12 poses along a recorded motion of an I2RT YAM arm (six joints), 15 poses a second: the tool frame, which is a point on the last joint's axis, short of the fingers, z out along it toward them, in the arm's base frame.
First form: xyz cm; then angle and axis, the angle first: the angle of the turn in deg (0 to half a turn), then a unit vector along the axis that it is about.
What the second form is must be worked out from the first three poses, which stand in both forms.
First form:
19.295, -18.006, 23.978, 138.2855, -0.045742, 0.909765, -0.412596
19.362, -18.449, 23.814, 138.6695, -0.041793, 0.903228, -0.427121
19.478, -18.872, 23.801, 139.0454, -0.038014, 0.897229, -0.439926
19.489, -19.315, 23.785, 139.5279, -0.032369, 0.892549, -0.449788
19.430, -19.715, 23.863, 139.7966, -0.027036, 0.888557, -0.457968
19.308, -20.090, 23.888, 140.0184, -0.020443, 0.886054, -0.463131
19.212, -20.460, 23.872, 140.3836, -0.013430, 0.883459, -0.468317
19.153, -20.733, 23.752, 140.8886, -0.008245, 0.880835, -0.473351
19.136, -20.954, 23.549, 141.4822, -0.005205, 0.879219, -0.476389
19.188, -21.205, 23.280, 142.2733, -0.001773, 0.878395, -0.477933
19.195, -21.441, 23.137, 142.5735, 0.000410, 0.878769, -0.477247
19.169, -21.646, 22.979, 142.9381, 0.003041, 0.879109, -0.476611
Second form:
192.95, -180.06, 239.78, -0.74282, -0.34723, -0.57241, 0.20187, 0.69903, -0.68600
193.62, -184.49, 238.14, -0.74785, -0.34817, -0.56524, 0.21598, 0.67752, -0.70308
194.78, -188.72, 238.01, -0.75269, -0.34822, -0.55875, 0.22849, 0.65777, -0.71773
194.89, -193.15, 237.85, -0.75888, -0.34282, -0.55370, 0.24108, 0.64195, -0.72787
194.30, -197.15, 238.63, -0.76247, -0.33799, -0.55173, 0.25325, 0.62879, -0.73518
193.08, -200.90, 238.88, -0.76551, -0.32957, -0.55260, 0.26559, 0.62042, -0.73793
192.12, -204.60, 238.72, -0.77001, -0.31962, -0.55220, 0.27761, 0.61141, -0.74102
191.53, -207.33, 237.52, -0.77580, -0.31150, -0.54873, 0.28571, 0.60196, -0.74566
191.36, -209.54, 235.49, -0.78237, -0.30483, -0.54312, 0.28852, 0.59544, -0.74981
191.88, -212.05, 232.80, -0.79093, -0.29523, -0.53597, 0.28966, 0.59091, -0.75295
191.95, -214.41, 231.37, -0.79413, -0.28940, -0.53442, 0.29069, 0.59136, -0.75219
191.69, -216.46, 229.79, -0.79797, -0.28244, -0.53243, 0.29205, 0.59156, -0.75151

